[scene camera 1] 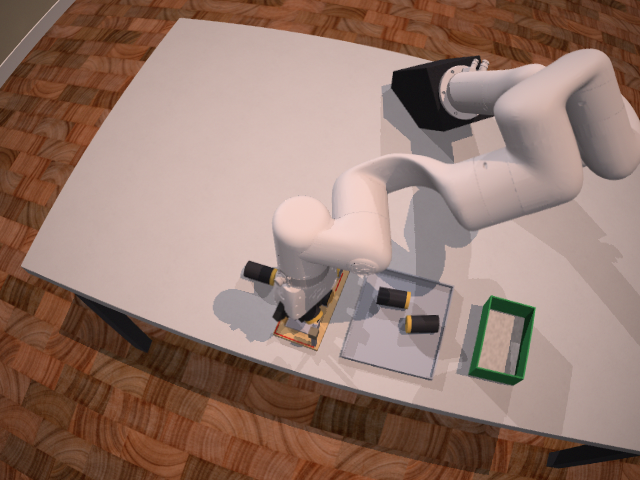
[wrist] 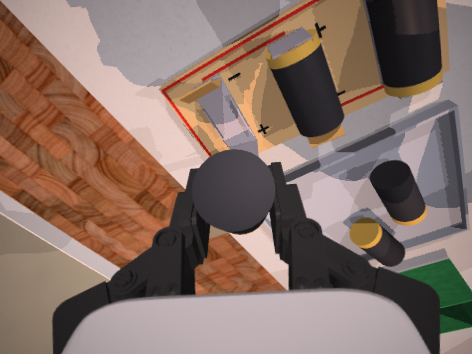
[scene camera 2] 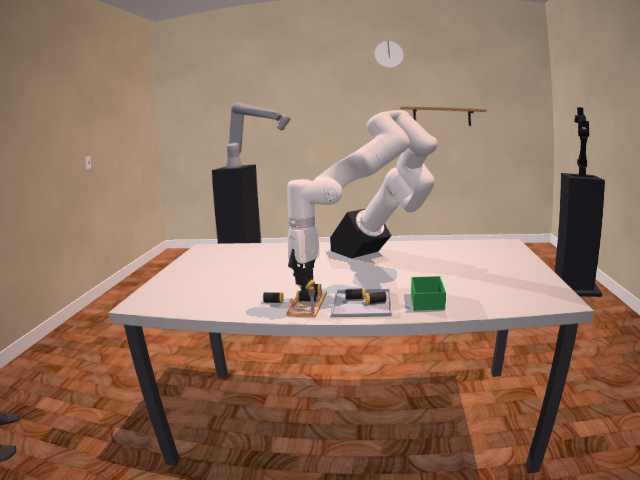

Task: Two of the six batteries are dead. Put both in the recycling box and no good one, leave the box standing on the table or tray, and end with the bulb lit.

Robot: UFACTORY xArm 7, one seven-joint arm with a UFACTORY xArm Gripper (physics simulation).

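Places are measured from the arm's base along level axes (x ahead, y left, z up), in metres.
Where they show: gripper, fingertip midpoint: [scene camera 1: 305, 308] [wrist: 237, 185] [scene camera 2: 304, 283]; arm's base, origin of the base link: [scene camera 1: 462, 92] [scene camera 2: 369, 223].
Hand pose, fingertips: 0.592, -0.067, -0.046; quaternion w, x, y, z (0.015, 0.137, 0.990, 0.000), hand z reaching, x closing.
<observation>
Things, the pixels of their top centre, and the offset from my fingertips, as dx, dy, dz. "spot": a spot on its surface instead. Level surfaces: height alone.
- black battery, middle of its top: [wrist: 235, 252] -0.001, -0.002, +0.047
- circuit board, surface spot: [wrist: 350, 55] spot: -0.092, -0.020, -0.083
- empty cradle, surface spot: [wrist: 225, 112] spot: +0.008, -0.011, -0.082
- tray, middle of its top: [wrist: 365, 216] [scene camera 1: 400, 320] [scene camera 2: 362, 300] -0.090, +0.155, -0.081
- green recycling box, middle of its top: [scene camera 1: 507, 336] [wrist: 417, 326] [scene camera 2: 428, 284] -0.136, +0.359, -0.033
- table, its level: dz -0.093
My gripper [scene camera 1: 311, 313] [scene camera 2: 304, 280] [wrist: 237, 185] is shut on a black battery [wrist: 230, 197] with a yellow end, held tilted above the near end of the circuit board [scene camera 1: 329, 312] [wrist: 350, 55]. Below it in the wrist view is an empty cradle [wrist: 225, 112]. Two batteries [wrist: 307, 90] [wrist: 407, 45] lie in the board's other places. Two more batteries [scene camera 1: 392, 297] [scene camera 1: 422, 323] [scene camera 2: 354, 293] [scene camera 2: 375, 297] lie in the tray [scene camera 1: 385, 346] [wrist: 457, 165]. Another battery [scene camera 1: 258, 272] [scene camera 2: 272, 297] lies on the table left of the board. I cannot make out the bulb or whether it is lit.
The green recycling box [scene camera 1: 478, 338] [scene camera 2: 428, 299] [wrist: 445, 282] stands upright on the table [scene camera 1: 180, 155], right of the tray, and no battery shows inside it. The table's front edge runs close to the board and tray. The arm covers part of the board in scene camera 1.
</observation>
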